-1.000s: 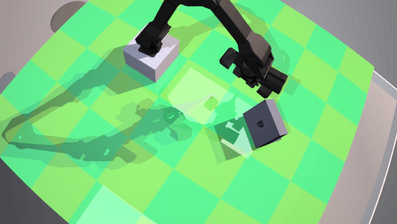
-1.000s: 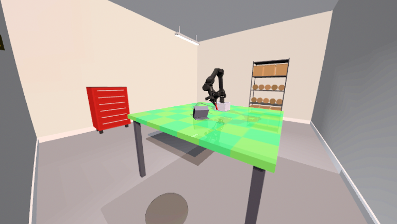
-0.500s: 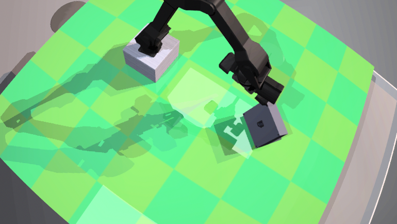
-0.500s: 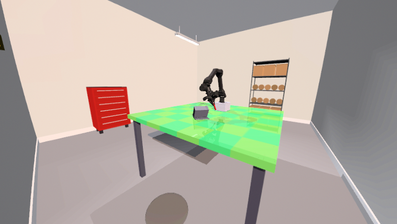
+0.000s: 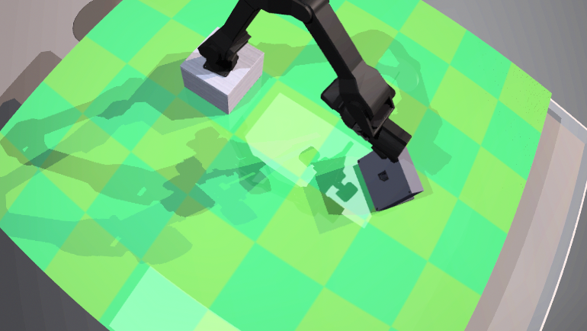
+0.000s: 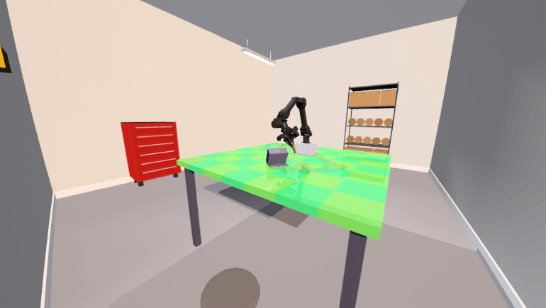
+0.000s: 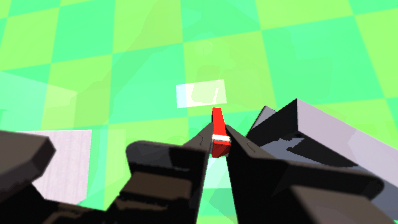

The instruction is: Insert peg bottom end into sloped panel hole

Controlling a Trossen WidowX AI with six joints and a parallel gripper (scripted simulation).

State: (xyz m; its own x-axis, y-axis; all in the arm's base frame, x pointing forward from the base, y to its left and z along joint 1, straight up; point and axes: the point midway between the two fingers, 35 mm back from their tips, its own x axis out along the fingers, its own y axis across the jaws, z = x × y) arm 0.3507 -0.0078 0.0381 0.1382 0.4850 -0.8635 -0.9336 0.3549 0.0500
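My gripper tip is 110 mm short of the panel, 70 mm to the left of it and 60 mm above it. From my gripper tip the other things lie so: red peg 10 mm to the right, 10 mm above.
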